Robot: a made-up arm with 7 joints. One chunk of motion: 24 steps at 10 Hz.
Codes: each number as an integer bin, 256 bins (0 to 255) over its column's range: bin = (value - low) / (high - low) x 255, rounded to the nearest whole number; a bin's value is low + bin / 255 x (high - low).
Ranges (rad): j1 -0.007..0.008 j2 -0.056..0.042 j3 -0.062..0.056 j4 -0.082..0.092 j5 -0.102..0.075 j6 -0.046..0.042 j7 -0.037..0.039
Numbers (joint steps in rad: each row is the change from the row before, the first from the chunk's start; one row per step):
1: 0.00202 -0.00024 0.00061 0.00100 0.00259 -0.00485 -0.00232
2: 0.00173 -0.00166 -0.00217 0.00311 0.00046 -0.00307 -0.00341
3: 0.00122 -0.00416 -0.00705 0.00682 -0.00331 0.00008 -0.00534
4: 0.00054 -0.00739 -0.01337 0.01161 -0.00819 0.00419 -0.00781
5: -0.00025 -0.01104 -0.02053 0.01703 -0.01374 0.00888 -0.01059
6: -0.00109 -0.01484 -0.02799 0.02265 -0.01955 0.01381 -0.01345
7: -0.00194 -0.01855 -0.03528 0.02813 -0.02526 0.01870 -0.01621
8: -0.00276 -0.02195 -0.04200 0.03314 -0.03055 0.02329 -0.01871
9: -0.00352 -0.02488 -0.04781 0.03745 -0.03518 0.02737 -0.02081
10: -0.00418 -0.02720 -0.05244 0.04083 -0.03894 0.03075 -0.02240
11: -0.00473 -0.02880 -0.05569 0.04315 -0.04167 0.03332 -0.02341
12: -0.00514 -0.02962 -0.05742 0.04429 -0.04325 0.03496 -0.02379
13: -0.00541 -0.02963 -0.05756 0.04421 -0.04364 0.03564 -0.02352
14: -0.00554 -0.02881 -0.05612 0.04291 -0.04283 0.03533 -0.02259
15: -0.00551 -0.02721 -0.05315 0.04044 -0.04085 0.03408 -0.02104
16: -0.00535 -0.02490 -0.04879 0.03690 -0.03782 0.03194 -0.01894
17: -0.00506 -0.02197 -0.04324 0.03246 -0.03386 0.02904 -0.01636
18: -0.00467 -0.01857 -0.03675 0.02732 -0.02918 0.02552 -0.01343
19: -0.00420 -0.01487 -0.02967 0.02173 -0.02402 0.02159 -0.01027
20: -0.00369 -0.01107 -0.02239 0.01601 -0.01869 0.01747 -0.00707
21: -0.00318 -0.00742 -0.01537 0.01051 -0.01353 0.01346 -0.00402
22: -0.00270 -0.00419 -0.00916 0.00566 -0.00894 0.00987 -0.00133
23: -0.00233 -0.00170 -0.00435 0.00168 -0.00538 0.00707 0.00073
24: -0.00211 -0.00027 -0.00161 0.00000 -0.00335 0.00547 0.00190
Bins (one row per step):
1: 153 145 135 122 151 119 116
2: 148 141 129 125 148 124 113
3: 140 135 119 130 142 134 106
4: 128 126 105 137 135 145 98
5: 115 117 90 145 127 159 89
6: 100 107 73 153 119 173 79
7: 86 97 58 161 111 187 70
8: 72 89 43 169 103 201 61
9: 59 81 31 175 96 213 54
10: 48 75 21 180 91 222 49
11: 39 71 14 183 87 230 46
12: 32 69 10 185 85 235 44
13: 27 69 10 185 84 237 45
14: 25 71 13 183 85 236 48
15: 25 75 19 179 88 232 54
16: 28 81 29 174 92 226 61
17: 33 89 41 168 98 217 69
18: 40 97 55 160 105 207 79
19: 48 107 70 152 112 196 90
20: 56 117 86 144 120 184 100
21: 65 126 101 136 127 172 111
22: 73 135 114 128 134 162 120
23: 79 141 125 123 139 154 127
24: 83 145 131 120 142 149 131

